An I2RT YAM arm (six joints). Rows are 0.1 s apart.
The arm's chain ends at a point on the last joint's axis. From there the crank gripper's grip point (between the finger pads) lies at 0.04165 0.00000 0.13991 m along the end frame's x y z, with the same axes.
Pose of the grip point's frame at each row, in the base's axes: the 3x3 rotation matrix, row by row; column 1 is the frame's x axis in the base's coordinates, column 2 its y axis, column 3 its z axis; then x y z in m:
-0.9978 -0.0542 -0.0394; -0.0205 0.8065 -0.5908; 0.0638 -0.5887 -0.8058; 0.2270 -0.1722 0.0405
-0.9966 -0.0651 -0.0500; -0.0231 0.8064 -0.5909; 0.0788 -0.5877 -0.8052; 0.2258 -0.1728 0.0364
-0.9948 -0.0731 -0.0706; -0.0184 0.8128 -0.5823; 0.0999 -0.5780 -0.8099; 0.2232 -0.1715 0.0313
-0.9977 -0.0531 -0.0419; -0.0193 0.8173 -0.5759; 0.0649 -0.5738 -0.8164; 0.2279 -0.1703 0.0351
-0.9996 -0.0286 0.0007; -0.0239 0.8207 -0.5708; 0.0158 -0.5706 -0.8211; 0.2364 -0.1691 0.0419
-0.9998 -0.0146 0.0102; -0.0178 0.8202 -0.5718; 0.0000 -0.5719 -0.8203; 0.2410 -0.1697 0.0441
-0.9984 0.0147 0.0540; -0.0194 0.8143 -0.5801; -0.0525 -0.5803 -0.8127; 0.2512 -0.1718 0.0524
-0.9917 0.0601 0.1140; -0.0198 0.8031 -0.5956; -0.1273 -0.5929 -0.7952; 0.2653 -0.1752 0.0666
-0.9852 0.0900 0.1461; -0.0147 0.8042 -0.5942; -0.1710 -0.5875 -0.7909; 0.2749 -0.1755 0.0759
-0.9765 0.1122 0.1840; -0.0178 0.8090 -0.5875; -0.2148 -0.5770 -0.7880; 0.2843 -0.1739 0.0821
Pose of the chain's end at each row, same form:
-0.9978 -0.0542 -0.0394; -0.0205 0.8065 -0.5908; 0.0638 -0.5887 -0.8058; 0.2741 -0.0887 0.1506
-0.9966 -0.0651 -0.0500; -0.0231 0.8064 -0.5909; 0.0788 -0.5877 -0.8052; 0.2743 -0.0892 0.1458
-0.9948 -0.0731 -0.0706; -0.0184 0.8128 -0.5823; 0.0999 -0.5780 -0.8099; 0.2745 -0.0893 0.1405
-0.9977 -0.0531 -0.0419; -0.0193 0.8173 -0.5759; 0.0649 -0.5738 -0.8164; 0.2753 -0.0889 0.1466
-0.9996 -0.0286 0.0007; -0.0239 0.8207 -0.5708; 0.0158 -0.5706 -0.8211; 0.2779 -0.0882 0.1561
-0.9998 -0.0146 0.0102; -0.0178 0.8202 -0.5718; 0.0000 -0.5719 -0.8203; 0.2812 -0.0890 0.1589
-0.9984 0.0147 0.0540; -0.0194 0.8143 -0.5801; -0.0525 -0.5803 -0.8127; 0.2852 -0.0898 0.1683
-0.9917 0.0601 0.1140; -0.0198 0.8031 -0.5956; -0.1273 -0.5929 -0.7952; 0.2907 -0.0910 0.1832
-0.9852 0.0900 0.1461; -0.0147 0.8042 -0.5942; -0.1710 -0.5875 -0.7909; 0.2955 -0.0918 0.1937
-0.9765 0.1122 0.1840; -0.0178 0.8090 -0.5875; -0.2148 -0.5770 -0.7880; 0.2992 -0.0910 0.2013

